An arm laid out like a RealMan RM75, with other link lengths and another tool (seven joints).
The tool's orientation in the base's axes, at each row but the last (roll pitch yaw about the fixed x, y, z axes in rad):
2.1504, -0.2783, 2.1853
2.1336, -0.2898, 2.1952
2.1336, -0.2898, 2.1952
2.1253, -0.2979, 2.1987
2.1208, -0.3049, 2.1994
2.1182, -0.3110, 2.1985
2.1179, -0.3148, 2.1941
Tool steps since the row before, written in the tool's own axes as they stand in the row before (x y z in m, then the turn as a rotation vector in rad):
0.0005, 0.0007, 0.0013, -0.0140, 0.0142, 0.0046
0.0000, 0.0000, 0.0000, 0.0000, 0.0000, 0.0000
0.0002, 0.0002, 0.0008, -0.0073, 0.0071, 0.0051
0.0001, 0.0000, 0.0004, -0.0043, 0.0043, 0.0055
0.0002, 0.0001, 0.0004, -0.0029, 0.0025, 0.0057
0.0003, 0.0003, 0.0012, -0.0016, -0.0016, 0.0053
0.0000, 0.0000, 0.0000, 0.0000, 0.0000, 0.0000
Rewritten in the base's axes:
0.0009, 0.0013, 0.0000, 0.0187, -0.0064, 0.0052
0.0000, 0.0000, 0.0000, 0.0000, 0.0000, 0.0000
0.0005, 0.0007, -0.0002, 0.0112, -0.0017, 0.0011
0.0002, 0.0003, -0.0002, 0.0082, 0.0006, -0.0005
0.0002, 0.0004, -0.0001, 0.0065, 0.0016, -0.0017
0.0007, 0.0010, -0.0003, 0.0031, 0.0020, -0.0044
0.0000, 0.0000, 0.0000, 0.0000, 0.0000, 0.0000

